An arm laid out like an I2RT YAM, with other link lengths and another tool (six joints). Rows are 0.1 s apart.
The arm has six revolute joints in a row. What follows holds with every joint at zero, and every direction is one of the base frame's.
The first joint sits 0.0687 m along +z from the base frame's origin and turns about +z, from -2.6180 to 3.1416 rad.
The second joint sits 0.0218 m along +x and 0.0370 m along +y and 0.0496 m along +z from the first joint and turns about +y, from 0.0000 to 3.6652 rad.
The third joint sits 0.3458 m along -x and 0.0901 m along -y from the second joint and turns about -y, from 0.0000 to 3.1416 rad.
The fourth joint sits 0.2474 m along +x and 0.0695 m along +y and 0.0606 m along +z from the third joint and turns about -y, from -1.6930 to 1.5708 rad.
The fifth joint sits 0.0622 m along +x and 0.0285 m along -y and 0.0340 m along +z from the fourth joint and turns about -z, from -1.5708 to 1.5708 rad.
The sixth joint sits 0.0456 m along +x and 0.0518 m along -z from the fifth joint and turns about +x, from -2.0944 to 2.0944 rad.
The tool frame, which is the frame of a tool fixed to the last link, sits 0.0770 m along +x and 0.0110 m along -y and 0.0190 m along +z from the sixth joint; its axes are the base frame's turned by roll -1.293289, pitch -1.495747 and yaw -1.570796 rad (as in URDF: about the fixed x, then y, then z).
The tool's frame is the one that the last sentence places.
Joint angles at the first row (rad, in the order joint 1, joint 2, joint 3, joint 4, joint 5, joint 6):
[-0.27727 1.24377 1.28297 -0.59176 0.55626 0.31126]
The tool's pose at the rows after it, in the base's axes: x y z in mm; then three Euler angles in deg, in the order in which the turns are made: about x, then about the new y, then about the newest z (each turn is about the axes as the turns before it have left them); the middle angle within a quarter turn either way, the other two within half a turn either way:
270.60 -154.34 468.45 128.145 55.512 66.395
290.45 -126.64 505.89 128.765 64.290 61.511
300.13 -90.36 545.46 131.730 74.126 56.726
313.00 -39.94 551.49 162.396 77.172 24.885
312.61 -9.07 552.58 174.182 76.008 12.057
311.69 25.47 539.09 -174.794 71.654 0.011
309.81 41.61 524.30 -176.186 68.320 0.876
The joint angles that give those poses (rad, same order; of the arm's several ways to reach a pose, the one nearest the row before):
[-0.24578 1.26107 1.39123 -0.57568 0.50142 0.20458]
[-0.15937 1.27665 1.49051 -0.55035 0.46458 0.12727]
[-0.05203 1.28415 1.59889 -0.54721 0.42828 0.09577]
[0.12361 1.31449 1.66765 -0.61933 0.46158 0.10166]
[0.25155 1.33129 1.70712 -0.68335 0.54132 0.12102]
[0.38541 1.35436 1.72190 -0.77622 0.60715 0.16883]
[0.45796 1.37148 1.71371 -0.84187 0.66641 0.22513]

